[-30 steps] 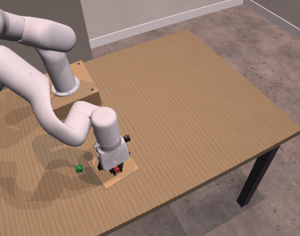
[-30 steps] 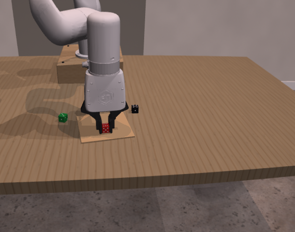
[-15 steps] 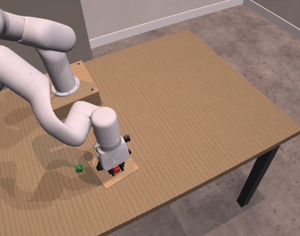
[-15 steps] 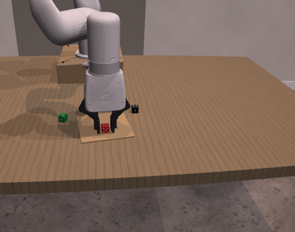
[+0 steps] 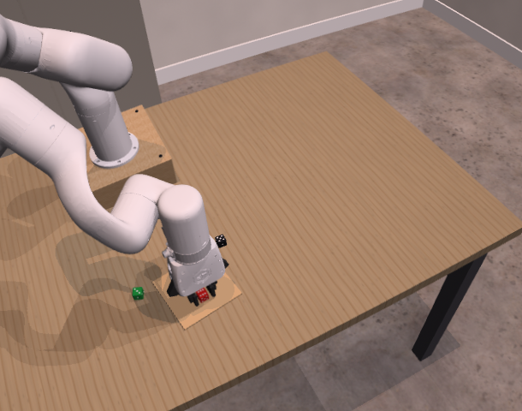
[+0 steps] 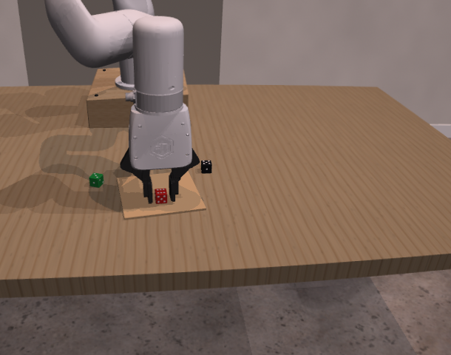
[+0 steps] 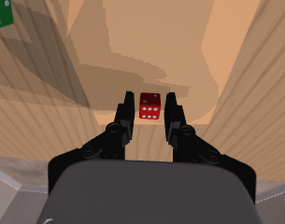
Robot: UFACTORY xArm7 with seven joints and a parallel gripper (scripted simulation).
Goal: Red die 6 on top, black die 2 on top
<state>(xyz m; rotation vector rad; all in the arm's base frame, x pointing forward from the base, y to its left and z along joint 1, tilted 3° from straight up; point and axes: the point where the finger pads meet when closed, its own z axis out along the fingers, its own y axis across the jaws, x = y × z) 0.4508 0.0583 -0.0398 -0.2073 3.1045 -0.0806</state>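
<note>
Right now the red die is 1 cm below my hand. Also, from my hand: tan mat: 3 cm behind, 3 cm below; then green die: 7 cm behind, 12 cm to the right, 2 cm below; then black die: 12 cm behind, 9 cm to the left, 2 cm below.
</note>
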